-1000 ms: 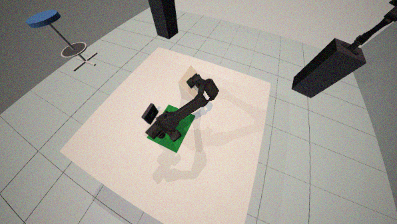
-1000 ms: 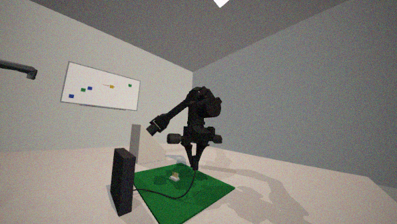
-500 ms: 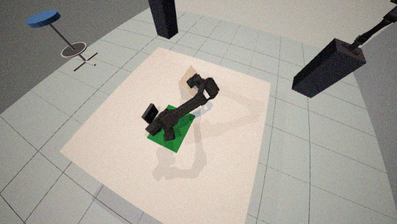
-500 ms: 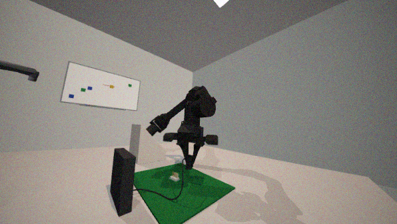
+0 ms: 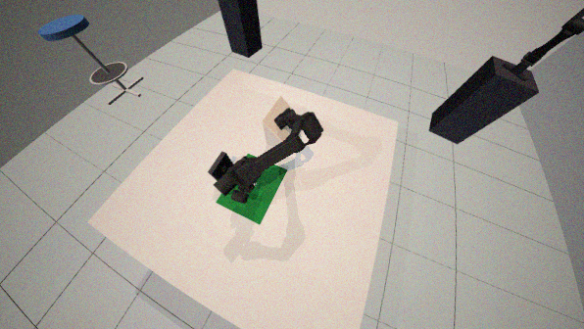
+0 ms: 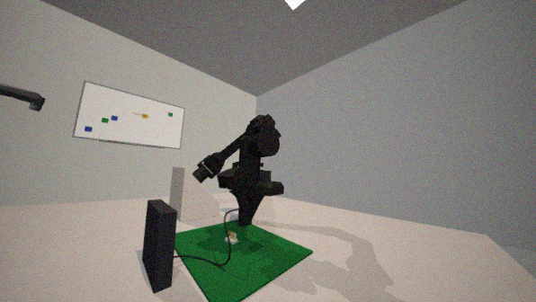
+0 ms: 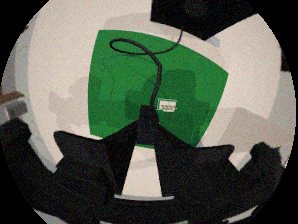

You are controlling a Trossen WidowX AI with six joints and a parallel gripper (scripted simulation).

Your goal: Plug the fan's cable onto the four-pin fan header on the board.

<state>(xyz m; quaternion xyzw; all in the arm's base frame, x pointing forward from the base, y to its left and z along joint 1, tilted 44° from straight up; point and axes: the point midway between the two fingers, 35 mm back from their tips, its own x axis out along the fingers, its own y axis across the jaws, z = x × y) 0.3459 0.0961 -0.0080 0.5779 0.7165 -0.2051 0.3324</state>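
My gripper tip is 7 cm above the pale four-pin header, 4 cm past it and 2 cm to the left of it. Also, from my gripper tip: black plug (1 cm to the right, 1 cm above); black fan (18 cm to the right, 1 cm below); green board (8 cm below, 2 cm to the right, 2 cm behind).
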